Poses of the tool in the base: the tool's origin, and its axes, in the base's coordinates. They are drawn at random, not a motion.
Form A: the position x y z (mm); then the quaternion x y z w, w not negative.
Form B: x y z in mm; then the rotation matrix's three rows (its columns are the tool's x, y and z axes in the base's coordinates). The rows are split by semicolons. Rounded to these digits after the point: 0 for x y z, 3 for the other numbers.
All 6 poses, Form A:
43 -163 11 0.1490 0.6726 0.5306 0.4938
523 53 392 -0.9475 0.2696 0.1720 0.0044
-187 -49 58 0.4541 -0.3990 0.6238 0.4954
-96 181 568 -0.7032 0.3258 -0.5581 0.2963
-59 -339 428 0.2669 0.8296 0.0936 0.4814
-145 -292 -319 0.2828 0.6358 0.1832 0.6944
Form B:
43 -163 11; -0.468 -0.324 0.822; 0.724 0.393 0.567; -0.506 0.861 0.051
523 53 392; 0.795 -0.512 -0.324; -0.509 -0.855 0.101; -0.328 0.084 -0.941
-187 -49 58; -0.097 -0.980 0.171; 0.256 -0.191 -0.948; 0.962 -0.048 0.269
-96 181 568; 0.165 -0.127 0.978; -0.789 -0.612 0.053; 0.592 -0.780 -0.201
-59 -339 428; -0.394 0.353 0.849; 0.533 0.840 -0.102; -0.749 0.412 -0.519
-145 -292 -319; 0.124 0.105 0.987; 0.614 0.773 -0.160; -0.779 0.626 0.032

